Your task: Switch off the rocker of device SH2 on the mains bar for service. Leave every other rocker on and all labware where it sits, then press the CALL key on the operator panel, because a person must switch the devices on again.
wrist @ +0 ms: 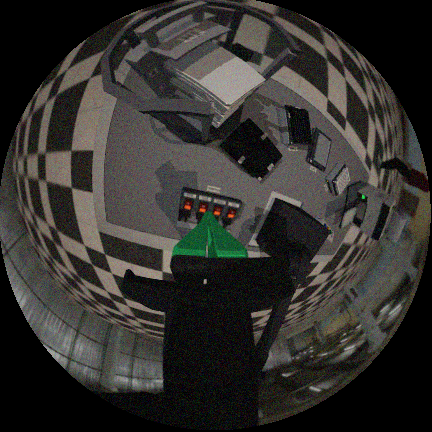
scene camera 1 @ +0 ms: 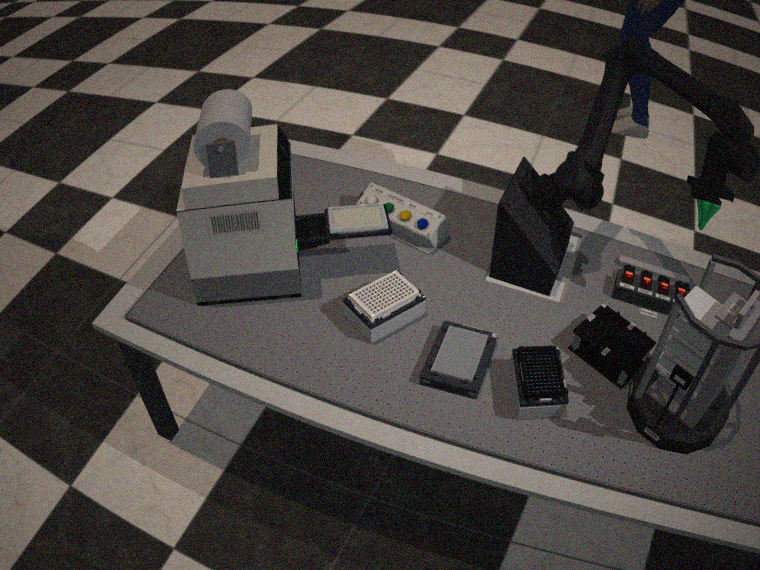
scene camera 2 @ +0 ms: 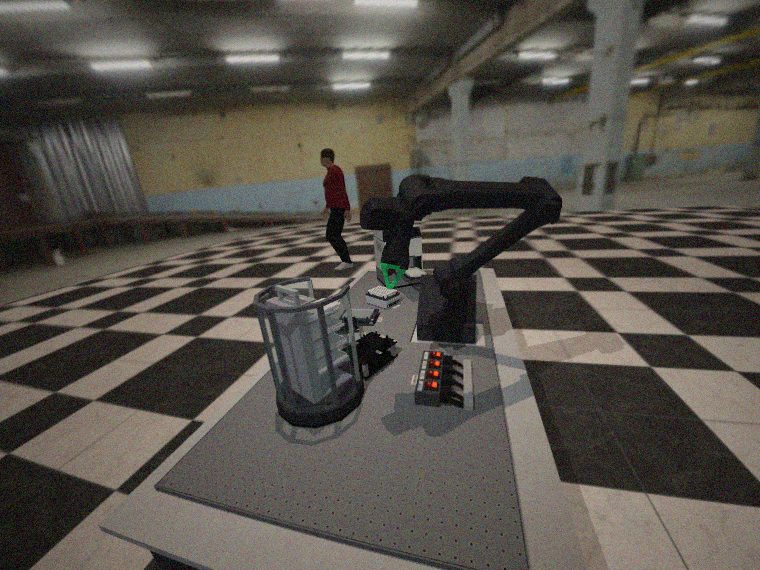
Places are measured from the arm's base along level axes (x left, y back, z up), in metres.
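Pixels of known places: gripper, fingertip midpoint: [wrist: 207,215] [scene camera 1: 700,229] [scene camera 2: 389,288]; arm's base, origin of the base link: [wrist: 294,251] [scene camera 1: 537,197] [scene camera 2: 455,293].
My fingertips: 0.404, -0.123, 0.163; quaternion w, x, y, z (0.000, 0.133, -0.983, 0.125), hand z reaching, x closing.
For each thing: its top centre in the pictures, then the offset to it from my fingertips, as dx, dy, dz. "*": a spot on its surface instead.
- operator panel, surface spot: [scene camera 1: 435,236] * -0.608, -0.010, -0.272
- clear-walled plate carousel, middle of its top: [scene camera 1: 732,290] [scene camera 2: 300,282] +0.084, -0.211, +0.038
- black block, middle of its top: [scene camera 1: 617,331] [wrist: 256,149] [scene camera 2: 367,341] -0.112, -0.133, -0.237
- black plate, middle of its top: [scene camera 1: 541,369] [wrist: 301,124] [scene camera 2: 339,323] -0.236, -0.304, -0.244
- flat grey plate, middle of its top: [scene camera 1: 460,352] [scene camera 2: 358,312] [wrist: 322,149] -0.411, -0.306, -0.279
- white well plate, middle of its top: [scene camera 1: 384,293] [scene camera 2: 382,290] [wrist: 343,180] -0.610, -0.261, -0.244
- tall device, surface spot: [scene camera 1: 242,245] * -0.892, -0.364, -0.149
The mains bar [scene camera 1: 641,297] [scene camera 2: 427,399] [wrist: 211,197] lies behind the black block, with several rockers in a row, all glowing orange; their labels are too small to read. My gripper [scene camera 1: 702,228] [scene camera 2: 391,285] [wrist: 207,215] is shut and empty, its green fingertips pointing down high above the table. In the wrist view the tips overlap the bar's near edge, close to the middle rockers. The operator panel [scene camera 1: 435,236] stands left of the arm base, with white, green, yellow and blue keys; which one is CALL cannot be read.
A clear-walled plate carousel [scene camera 1: 644,368] [scene camera 2: 356,368] stands beside the black block [scene camera 1: 613,343] [wrist: 250,149]. A black plate [scene camera 1: 540,371], a flat grey plate [scene camera 1: 460,352] and a white well plate [scene camera 1: 385,295] sit along the table. A tall device [scene camera 1: 242,245] with an extended tray stands left.
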